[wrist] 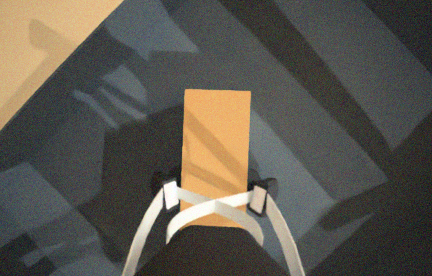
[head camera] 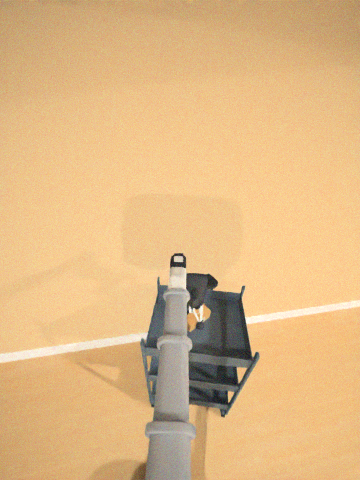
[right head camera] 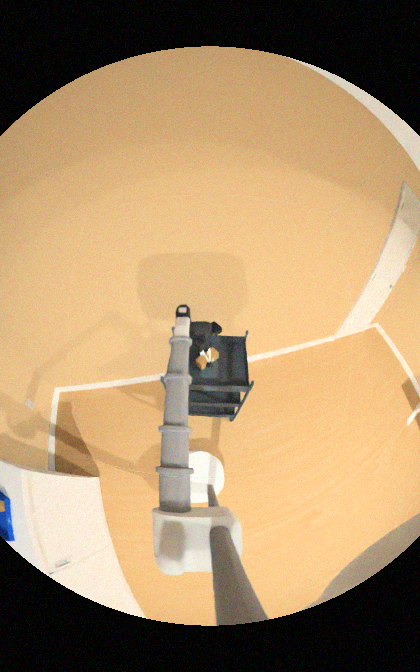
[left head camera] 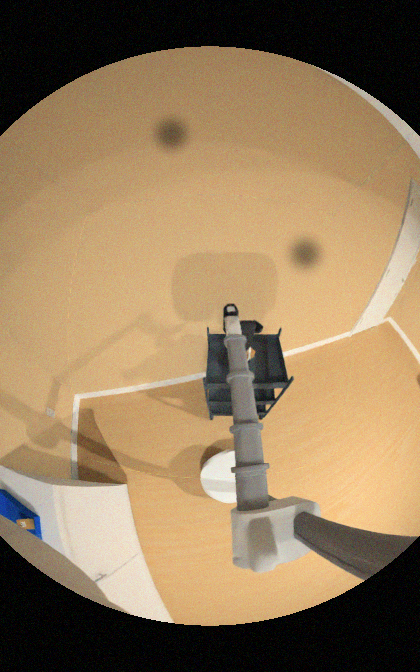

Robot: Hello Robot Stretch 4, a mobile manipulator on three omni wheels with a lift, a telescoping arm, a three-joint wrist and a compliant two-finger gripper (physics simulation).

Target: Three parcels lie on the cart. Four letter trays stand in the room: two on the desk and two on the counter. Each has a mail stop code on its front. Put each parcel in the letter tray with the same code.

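Places are measured from the robot's base along level axes (x left, y up, z ahead), in metres.
Where they show: gripper, fingertip midpoint: (wrist: 215,182) (head camera: 193,321).
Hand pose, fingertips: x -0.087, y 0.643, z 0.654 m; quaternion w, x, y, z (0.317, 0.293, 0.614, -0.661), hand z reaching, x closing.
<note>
Things, the pixels of their top centre, and the offset from my fingertips. "spot": a spot on its surface instead.
- orange-brown parcel, top centre: (wrist: 213,173) (head camera: 197,314) dx -0.013, dy +0.048, dz +0.009 m
- dark blue cart, surface spot: (wrist: 320,125) spot: dx -0.110, dy -0.008, dz -0.040 m
An orange-brown parcel (head camera: 206,313) (right head camera: 214,354) (wrist: 215,130) is on the top deck of the dark blue cart (head camera: 230,325) (left head camera: 276,357) (right head camera: 236,362) (wrist: 320,125). In the wrist view it is long and narrow, and no code shows on its upper face. My gripper (head camera: 195,318) (right head camera: 206,359) (wrist: 215,182) is shut on it, one fingertip against each long side, near its lower end in the wrist view. A blue letter tray (left head camera: 10,506) (right head camera: 7,522) shows at the far left, with a brown parcel (left head camera: 25,523) inside bearing a pale label. Its code is not readable.
The tray stands on a white unit (left head camera: 95,520) (right head camera: 60,515). The cart has raised rims and corner posts, with lower shelves beneath. My extended arm (head camera: 172,390) (left head camera: 243,400) (right head camera: 176,400) covers part of it. A pale panel (left head camera: 395,270) (right head camera: 385,270) stands at the right.
</note>
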